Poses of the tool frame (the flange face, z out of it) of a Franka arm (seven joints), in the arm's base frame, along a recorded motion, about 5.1 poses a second.
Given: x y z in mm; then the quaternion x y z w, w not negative.
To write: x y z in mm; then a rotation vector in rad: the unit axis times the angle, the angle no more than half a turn. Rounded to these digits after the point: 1 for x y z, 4 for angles.
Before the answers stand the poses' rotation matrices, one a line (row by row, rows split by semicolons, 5 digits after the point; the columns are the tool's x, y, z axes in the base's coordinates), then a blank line. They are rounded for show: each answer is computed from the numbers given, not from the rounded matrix.
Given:
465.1, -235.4, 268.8, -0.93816, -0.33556, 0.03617, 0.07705
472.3, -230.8, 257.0, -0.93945, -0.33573, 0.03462, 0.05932
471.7, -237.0, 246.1, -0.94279, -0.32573, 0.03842, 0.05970
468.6, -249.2, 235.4, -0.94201, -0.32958, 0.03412, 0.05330
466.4, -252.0, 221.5, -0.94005, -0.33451, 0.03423, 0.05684
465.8, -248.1, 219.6, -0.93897, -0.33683, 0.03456, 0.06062
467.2, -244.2, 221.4, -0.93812, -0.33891, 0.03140, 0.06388
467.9, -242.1, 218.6, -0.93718, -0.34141, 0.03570, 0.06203
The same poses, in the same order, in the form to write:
0.77218 0.62405 -0.11958; 0.63520 -0.76292 0.12030; -0.01616 -0.16885 -0.98551
0.77217 0.62670 -0.10488; 0.63491 -0.76753 0.08821; -0.02522 -0.13470 -0.99057
0.78485 0.60961 -0.11134; 0.61878 -0.78067 0.08754; -0.03355 -0.13760 -0.98992
0.78043 0.61729 -0.09941; 0.62457 -0.77707 0.07793; -0.02915 -0.12291 -0.99199
0.77386 0.62503 -0.10238; 0.63281 -0.76974 0.08396; -0.02633 -0.12977 -0.99119
0.77070 0.62836 -0.10574; 0.63674 -0.76574 0.09056; -0.02406 -0.13712 -0.99026
0.76831 0.63187 -0.10221; 0.63989 -0.76212 0.09857; -0.01561 -0.14114 -0.98987
0.76433 0.63550 -0.10927; 0.64436 -0.75918 0.09189; -0.02456 -0.14064 -0.98976

465.1, -235.4, 268.8, -2.8110, -1.0054, 0.1084
472.3, -230.8, 257.0, -2.8449, -1.0167, 0.1048
471.7, -237.0, 246.1, -2.8543, -0.9862, 0.1163
468.6, -249.2, 235.4, -2.8630, -1.0017, 0.1037
466.4, -252.0, 221.5, -2.8509, -1.0145, 0.1038
465.8, -248.1, 219.6, -2.8412, -1.0192, 0.1046
467.2, -244.2, 221.4, -2.8330, -1.0235, 0.0948
467.9, -242.1, 218.6, -2.8334, -1.0322, 0.1079

